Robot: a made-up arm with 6 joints.
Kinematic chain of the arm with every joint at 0, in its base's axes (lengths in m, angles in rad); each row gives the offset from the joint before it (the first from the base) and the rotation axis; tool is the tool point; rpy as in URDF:
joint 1: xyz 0 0 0.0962 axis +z
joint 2: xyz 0 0 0 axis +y
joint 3: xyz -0.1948 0 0.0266 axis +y
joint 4: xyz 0.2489 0 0.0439 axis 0.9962 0 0.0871
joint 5: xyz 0 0 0 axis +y
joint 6: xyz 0.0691 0 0.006 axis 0.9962 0 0.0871
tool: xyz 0 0 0 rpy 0 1.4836 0
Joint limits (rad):
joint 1: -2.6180..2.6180
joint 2: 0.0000..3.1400
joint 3: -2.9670..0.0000
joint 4: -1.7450..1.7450
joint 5: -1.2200..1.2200
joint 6: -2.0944..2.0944
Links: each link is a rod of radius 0.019 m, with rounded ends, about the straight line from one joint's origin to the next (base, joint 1, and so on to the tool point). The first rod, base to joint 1, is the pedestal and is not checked.
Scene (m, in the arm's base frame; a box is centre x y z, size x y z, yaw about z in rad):
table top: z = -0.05
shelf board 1: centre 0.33 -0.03 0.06 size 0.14 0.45 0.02 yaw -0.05
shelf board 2: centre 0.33 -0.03 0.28 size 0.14 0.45 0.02 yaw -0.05
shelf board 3: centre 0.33 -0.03 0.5 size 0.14 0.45 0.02 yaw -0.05
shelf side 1: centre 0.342 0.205 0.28 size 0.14 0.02 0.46 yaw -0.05
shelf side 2: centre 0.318 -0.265 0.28 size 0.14 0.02 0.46 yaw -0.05
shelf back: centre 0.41 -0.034 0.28 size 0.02 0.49 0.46 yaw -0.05
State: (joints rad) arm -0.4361 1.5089 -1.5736 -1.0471 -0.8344 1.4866
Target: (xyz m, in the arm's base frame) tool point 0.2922 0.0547 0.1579
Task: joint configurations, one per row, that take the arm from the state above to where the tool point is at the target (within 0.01 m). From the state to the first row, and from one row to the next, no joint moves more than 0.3 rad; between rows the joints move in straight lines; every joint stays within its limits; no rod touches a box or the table.
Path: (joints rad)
1: -0.2090 1.3986 -1.4281 -1.2216 -0.9308 1.5058
2: 0.0182 1.2882 -1.2826 -1.3960 -1.0272 1.5251
3: 0.2453 1.1779 -1.1371 -1.5705 -1.1236 1.5443
4: 0.4724 1.0675 -0.9916 -1.7450 -1.2200 1.5635
5: 0.2395 1.3255 -0.9388 -1.4757 -1.0863 1.5251
6: 0.0066 1.5834 -0.8860 -1.2063 -0.9525 1.4866

